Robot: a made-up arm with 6 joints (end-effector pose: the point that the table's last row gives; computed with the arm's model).
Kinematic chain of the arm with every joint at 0, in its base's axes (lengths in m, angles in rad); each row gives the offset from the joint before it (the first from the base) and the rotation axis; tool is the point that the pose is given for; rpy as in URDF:
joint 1: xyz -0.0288 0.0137 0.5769 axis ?
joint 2: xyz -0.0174 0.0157 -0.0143 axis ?
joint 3: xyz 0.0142 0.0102 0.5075 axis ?
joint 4: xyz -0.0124 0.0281 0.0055 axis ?
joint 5: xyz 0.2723 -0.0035 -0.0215 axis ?
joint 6: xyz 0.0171 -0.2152 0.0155 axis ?
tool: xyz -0.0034 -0.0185 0.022 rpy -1.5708 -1.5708 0
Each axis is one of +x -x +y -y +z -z.
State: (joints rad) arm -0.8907 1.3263 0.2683 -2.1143 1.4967 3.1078
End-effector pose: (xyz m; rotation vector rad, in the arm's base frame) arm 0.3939 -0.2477 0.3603 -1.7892 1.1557 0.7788
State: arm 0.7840 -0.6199 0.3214 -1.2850 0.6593 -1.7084
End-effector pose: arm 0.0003 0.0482 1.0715 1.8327 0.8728 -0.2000
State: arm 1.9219 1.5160 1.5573 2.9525 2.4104 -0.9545
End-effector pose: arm -0.5540 0.5964 0.6598 -1.1629 0.8189 -2.2665
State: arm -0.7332 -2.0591 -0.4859 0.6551 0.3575 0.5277
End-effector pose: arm -0.5724 0.3573 0.5941 1.0178 1.0138 0.7795
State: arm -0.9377 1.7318 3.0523 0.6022 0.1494 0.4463
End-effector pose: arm 0.1117 -0.3787 0.7637 1.4983 0.9967 0.8444
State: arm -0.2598 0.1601 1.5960 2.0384 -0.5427 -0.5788
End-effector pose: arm -0.0958 0.1946 1.3735 1.4488 0.6811 1.4749
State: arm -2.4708 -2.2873 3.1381 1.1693 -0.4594 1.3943
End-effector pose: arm 0.0184 0.0750 0.1473 -1.4893 0.5600 0.4669
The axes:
joint 1: +z
joint 2: +y
joint 3: -y
joint 4: -x
joint 5: -y
joint 6: -x

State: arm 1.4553 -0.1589 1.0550 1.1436 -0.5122 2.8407
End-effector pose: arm 0.0060 -0.1401 1.3803 1.1502 0.8685 -0.1192
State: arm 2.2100 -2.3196 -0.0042 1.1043 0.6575 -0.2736
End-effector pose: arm 0.4461 -0.5508 0.2582 1.5365 -0.5006 -2.4362
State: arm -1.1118 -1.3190 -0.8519 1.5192 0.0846 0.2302
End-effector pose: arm -0.1371 0.3744 1.0369 2.5483 0.6515 -0.1092
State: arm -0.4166 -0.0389 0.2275 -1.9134 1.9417 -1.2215
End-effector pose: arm 0.2834 0.0360 0.9215 -1.6115 0.1706 1.7036
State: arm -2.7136 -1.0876 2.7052 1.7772 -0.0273 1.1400
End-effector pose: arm 0.5244 0.1391 0.4826 -1.1473 -0.7933 -0.4920
